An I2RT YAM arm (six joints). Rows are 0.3 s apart.
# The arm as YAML. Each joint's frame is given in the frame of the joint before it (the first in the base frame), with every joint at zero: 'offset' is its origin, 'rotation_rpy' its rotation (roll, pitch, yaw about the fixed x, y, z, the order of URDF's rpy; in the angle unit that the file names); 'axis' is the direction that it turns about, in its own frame. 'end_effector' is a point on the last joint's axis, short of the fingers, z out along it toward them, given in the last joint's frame.
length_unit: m
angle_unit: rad
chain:
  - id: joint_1
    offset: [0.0, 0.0, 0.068]
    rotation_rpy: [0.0, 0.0, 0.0]
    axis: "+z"
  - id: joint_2
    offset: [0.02, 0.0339, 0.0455]
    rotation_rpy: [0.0, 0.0, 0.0]
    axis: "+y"
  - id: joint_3
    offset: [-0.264, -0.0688, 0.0]
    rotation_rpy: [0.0, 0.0, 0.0]
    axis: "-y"
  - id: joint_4
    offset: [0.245, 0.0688, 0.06]
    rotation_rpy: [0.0, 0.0, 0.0]
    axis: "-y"
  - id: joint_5
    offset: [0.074, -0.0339, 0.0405]
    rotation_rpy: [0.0, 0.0, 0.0]
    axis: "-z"
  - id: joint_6
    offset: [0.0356, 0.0, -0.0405]
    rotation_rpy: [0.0, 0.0, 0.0]
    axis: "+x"
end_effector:
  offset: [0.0, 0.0, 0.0]
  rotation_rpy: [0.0, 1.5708, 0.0]
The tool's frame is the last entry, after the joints.
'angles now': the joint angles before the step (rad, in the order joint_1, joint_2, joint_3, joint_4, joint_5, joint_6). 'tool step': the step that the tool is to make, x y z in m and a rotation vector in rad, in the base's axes. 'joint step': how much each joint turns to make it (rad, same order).
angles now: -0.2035, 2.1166, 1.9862, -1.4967, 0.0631, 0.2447
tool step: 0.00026, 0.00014, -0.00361, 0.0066, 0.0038, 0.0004
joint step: 0.0000, 0.0019, -0.0115, 0.0084, -0.0057, -0.0008
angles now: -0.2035, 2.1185, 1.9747, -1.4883, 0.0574, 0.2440
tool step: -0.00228, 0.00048, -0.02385, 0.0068, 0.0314, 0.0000
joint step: 0.0000, 0.0000, -0.0957, 0.0636, -0.0003, 0.0000
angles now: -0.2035, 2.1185, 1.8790, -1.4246, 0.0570, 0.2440
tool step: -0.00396, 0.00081, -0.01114, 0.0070, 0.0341, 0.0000
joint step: 0.0000, 0.0000, -0.0458, 0.0110, 0.0000, 0.0000
